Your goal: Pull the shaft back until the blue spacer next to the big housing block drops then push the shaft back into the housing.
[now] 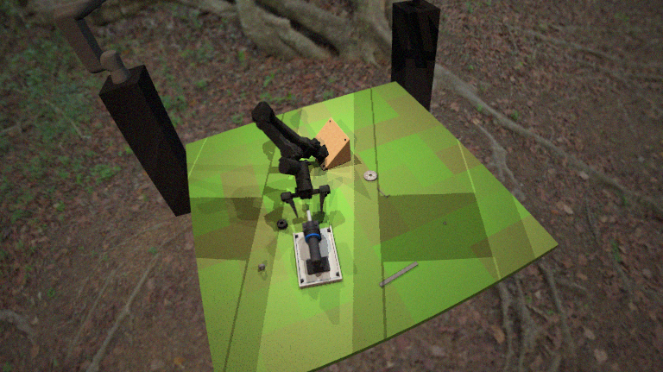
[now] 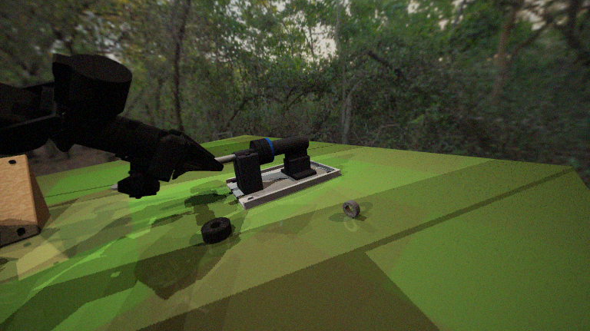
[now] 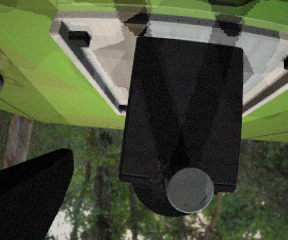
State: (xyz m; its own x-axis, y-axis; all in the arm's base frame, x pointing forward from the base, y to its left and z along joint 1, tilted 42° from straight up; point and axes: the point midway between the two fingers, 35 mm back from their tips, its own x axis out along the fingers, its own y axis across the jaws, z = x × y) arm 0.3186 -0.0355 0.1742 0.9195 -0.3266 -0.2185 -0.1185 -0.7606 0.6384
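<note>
My gripper tip is now 8 cm short of the grey shaft and 1 cm to the left of it. From my gripper tip the other things lie so: black ring 5 cm behind, 11 cm to the right, 7 cm below; blue spacer 10 cm ahead, 1 cm to the right.
</note>
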